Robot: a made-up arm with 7 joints. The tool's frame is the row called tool. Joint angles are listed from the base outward. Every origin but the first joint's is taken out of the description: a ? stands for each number. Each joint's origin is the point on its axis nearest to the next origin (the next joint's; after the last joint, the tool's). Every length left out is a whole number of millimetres.
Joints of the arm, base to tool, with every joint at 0 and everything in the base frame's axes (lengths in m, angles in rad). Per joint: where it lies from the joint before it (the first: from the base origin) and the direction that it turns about. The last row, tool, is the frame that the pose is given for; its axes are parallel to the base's.
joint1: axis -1 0 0 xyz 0.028 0 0.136
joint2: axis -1 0 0 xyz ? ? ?
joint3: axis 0 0 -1 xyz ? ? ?
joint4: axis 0 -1 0 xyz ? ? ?
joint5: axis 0 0 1 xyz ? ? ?
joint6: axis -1 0 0 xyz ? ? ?
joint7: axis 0 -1 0 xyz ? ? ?
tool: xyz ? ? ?
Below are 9 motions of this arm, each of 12 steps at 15 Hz.
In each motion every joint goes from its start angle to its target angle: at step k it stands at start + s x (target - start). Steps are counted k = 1, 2, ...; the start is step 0. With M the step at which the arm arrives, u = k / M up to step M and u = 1 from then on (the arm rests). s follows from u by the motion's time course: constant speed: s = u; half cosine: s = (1 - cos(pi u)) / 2; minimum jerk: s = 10 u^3 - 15 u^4 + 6 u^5.
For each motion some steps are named. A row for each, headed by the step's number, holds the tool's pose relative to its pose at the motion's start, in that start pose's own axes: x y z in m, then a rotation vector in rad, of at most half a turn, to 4 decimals.
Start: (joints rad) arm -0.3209 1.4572 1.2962 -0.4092 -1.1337 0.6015 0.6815
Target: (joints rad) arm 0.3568 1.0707 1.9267 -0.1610 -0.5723 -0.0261 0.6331
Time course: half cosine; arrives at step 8
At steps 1, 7, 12:
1: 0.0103 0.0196 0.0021 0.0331 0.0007 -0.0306
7: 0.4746 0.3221 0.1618 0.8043 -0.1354 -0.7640
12: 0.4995 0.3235 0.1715 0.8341 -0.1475 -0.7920

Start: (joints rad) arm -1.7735 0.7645 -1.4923 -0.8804 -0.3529 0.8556 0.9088
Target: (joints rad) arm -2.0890 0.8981 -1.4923 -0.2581 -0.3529 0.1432 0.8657
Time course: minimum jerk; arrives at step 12
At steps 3, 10, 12:
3: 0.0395 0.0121 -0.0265 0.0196 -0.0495 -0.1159
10: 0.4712 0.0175 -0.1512 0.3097 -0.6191 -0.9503
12: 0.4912 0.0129 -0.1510 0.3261 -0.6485 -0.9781

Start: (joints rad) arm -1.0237 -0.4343 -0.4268 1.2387 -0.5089 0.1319 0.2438
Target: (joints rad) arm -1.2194 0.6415 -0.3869 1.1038 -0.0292 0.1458 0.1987
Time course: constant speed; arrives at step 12
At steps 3, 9, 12:
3: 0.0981 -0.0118 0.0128 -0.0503 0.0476 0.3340
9: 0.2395 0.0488 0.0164 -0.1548 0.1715 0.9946
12: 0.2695 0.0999 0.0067 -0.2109 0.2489 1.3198

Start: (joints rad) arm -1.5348 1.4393 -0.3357 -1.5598 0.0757 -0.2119 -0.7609
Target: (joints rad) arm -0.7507 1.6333 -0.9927 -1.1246 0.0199 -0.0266 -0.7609
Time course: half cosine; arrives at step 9
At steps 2, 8, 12:
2: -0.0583 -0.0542 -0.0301 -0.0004 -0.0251 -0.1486
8: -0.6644 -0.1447 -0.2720 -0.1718 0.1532 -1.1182
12: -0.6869 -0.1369 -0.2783 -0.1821 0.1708 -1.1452

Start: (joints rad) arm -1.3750 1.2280 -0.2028 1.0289 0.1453 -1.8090 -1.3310
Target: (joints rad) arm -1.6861 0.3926 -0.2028 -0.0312 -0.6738 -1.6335 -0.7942
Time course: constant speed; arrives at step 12
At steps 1, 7, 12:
1: 0.0440 -0.0289 -0.1037 0.0384 -0.2014 0.0359
7: 0.5506 -0.0380 -0.4839 0.4736 -1.2778 0.2160
12: 0.9466 0.1693 -0.4857 1.1315 -1.8525 0.2394

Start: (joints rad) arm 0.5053 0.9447 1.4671 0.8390 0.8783 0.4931 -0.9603
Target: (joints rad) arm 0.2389 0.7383 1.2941 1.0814 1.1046 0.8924 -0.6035
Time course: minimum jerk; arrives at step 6
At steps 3, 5, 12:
3: 0.0334 0.1612 0.0040 -0.1226 -0.2597 0.0302
5: 0.0335 0.3055 0.0391 -0.1918 -0.5213 0.0446
12: 0.0322 0.3160 0.0431 -0.1956 -0.5416 0.0446

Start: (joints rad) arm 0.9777 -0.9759 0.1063 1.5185 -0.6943 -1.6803 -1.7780
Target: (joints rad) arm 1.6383 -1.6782 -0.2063 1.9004 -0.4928 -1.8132 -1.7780
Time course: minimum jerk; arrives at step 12
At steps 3, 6, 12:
3: 0.0436 -0.0242 0.0136 -0.0206 0.0186 0.0607
6: 0.2206 -0.0986 0.0583 -0.1094 0.0803 0.2885
12: 0.4468 -0.1433 0.1025 -0.2442 0.1368 0.5607

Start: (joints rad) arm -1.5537 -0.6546 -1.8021 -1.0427 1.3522 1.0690 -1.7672
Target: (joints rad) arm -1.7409 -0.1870 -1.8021 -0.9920 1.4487 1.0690 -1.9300
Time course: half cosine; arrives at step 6
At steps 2, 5, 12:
2: -0.0345 0.0244 0.0034 -0.0328 0.0090 0.0502
5: -0.1295 0.0752 0.0099 -0.1257 0.0302 0.1826
12: -0.1388 0.0789 0.0103 -0.1350 0.0320 0.1952

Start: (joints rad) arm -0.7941 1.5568 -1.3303 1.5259 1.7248 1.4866 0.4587
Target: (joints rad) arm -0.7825 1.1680 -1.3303 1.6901 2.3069 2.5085 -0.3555
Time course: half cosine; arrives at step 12
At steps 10, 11, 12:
10: 0.0402 -0.2016 0.3002 -1.3605 0.1048 0.1303
11: 0.0348 -0.1962 0.3146 -1.4268 0.0904 0.1014
12: 0.0326 -0.1941 0.3191 -1.4489 0.0848 0.0907

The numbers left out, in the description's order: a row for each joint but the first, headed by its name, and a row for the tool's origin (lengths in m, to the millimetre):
joint2: 0 -0.251 0.115
joint3: 0 -0.289 -0.034
joint4: 0.046 0.322 0
joint5: -0.005 0 -0.425
joint6: 0.264 -0.336 0
joint7: 0 -0.123 0.104
tool: -0.086 0 -0.325

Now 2 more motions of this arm.
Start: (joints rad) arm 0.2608 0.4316 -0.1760 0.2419 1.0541 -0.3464 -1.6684
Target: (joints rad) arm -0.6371 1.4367 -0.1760 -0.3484 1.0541 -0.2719 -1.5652
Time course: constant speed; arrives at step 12
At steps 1, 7, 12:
1: 0.0447 0.0024 -0.0065 0.0060 0.0227 0.0344
7: 0.2947 0.0491 -0.0343 0.0529 0.1584 0.2389
12: 0.4603 0.1284 -0.0423 0.1059 0.2706 0.4068

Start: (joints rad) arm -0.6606 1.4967 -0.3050 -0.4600 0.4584 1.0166 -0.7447
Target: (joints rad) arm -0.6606 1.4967 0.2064 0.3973 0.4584 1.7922 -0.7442
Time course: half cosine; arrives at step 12
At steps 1, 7, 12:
1: 0.0022 -0.0042 0.0031 -0.0006 -0.0010 -0.0233
7: 0.0247 -0.1761 0.0671 -0.0813 0.1523 -0.8778
12: -0.0038 -0.2720 0.0715 -0.1953 0.4126 -1.3713

